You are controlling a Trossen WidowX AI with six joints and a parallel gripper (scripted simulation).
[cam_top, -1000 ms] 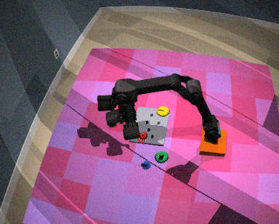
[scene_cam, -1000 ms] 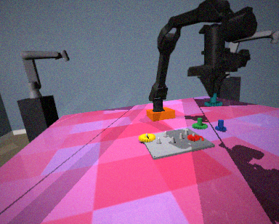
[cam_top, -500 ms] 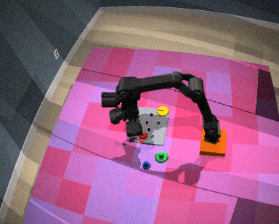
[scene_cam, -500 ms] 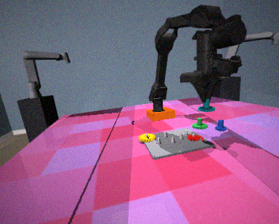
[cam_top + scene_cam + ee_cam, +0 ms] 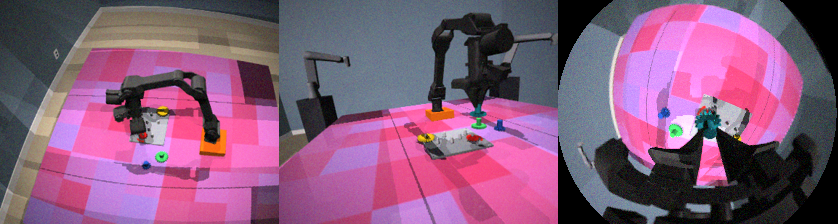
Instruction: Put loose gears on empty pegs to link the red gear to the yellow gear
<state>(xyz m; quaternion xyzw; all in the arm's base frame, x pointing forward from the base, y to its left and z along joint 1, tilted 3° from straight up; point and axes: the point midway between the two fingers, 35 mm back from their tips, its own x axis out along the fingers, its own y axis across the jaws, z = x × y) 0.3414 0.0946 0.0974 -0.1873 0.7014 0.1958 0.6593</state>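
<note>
Right now my gripper tip is 110 mm above the red gear, 20 mm to the left of it and 10 mm past it. The rest, counted from my gripper tip: blue gear 130 mm to the left, 110 mm below, 80 mm behind; green gear 130 mm behind, 110 mm below, 60 mm to the left; teal gear 10 mm below.
</note>
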